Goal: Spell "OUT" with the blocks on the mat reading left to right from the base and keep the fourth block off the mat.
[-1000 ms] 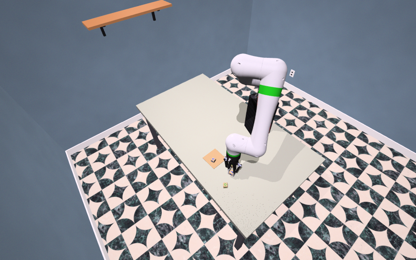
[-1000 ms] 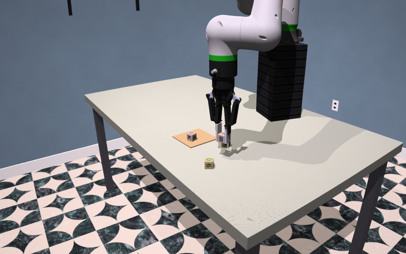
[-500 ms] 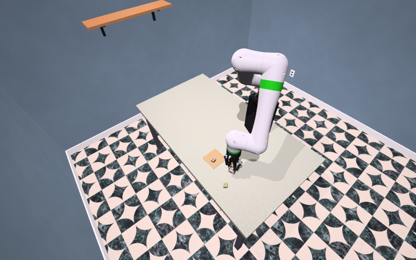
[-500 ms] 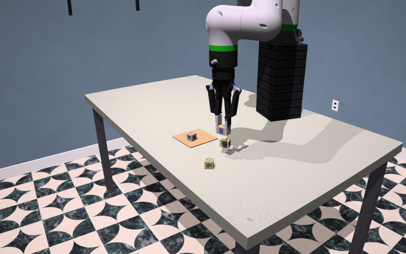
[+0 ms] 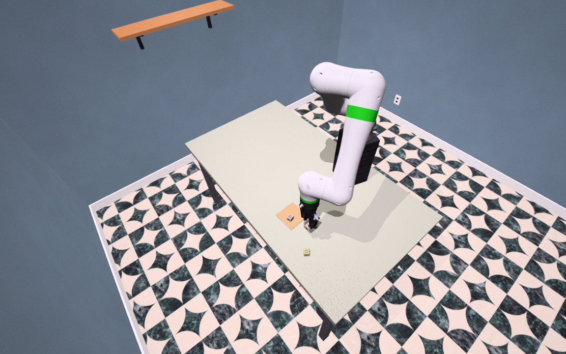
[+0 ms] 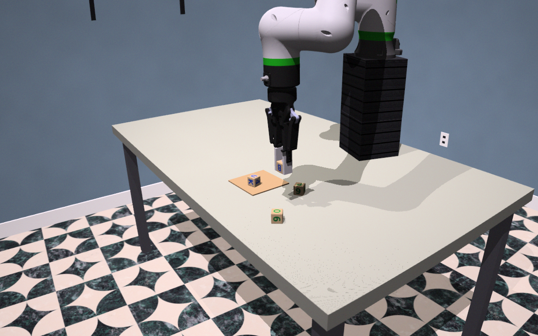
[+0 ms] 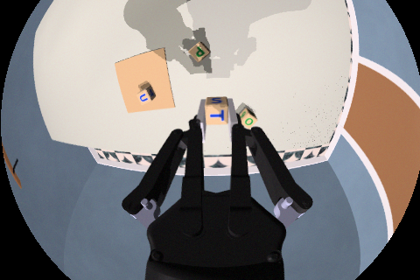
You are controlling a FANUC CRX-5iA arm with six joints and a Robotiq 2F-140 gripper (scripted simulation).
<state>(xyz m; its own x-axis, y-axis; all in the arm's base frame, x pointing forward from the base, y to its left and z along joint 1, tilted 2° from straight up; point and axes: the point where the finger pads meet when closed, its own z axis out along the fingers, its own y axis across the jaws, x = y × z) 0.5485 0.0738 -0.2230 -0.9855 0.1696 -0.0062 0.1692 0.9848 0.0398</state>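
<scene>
Right now the tan mat is 160 mm to the right of my hand, 130 mm below it and 50 mm behind it. Round my hand: wooden block (120 mm below, 80 mm ahead, 60 mm to the left).
</scene>
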